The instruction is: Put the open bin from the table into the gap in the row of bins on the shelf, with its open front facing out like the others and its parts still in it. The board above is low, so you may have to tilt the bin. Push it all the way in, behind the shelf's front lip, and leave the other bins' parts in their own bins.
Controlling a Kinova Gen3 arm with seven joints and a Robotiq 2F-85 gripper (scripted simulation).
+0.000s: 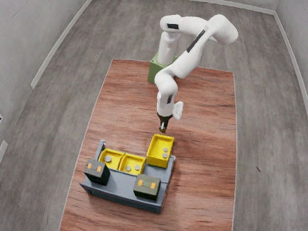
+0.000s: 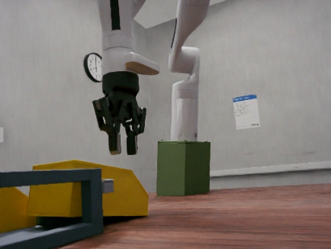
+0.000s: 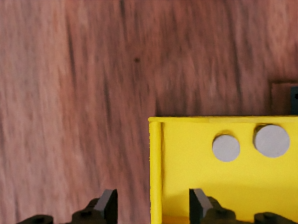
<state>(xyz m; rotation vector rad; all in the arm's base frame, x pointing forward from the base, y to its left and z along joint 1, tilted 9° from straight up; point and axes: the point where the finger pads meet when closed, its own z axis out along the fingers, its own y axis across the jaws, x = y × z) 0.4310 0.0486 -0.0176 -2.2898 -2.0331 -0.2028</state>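
The grey disc part lies 110 mm ahead of my hand, 20 mm to the left of it and 100 mm below it. Round my hand: grey shelf: 250 mm ahead, 140 mm to the right, 60 mm below.
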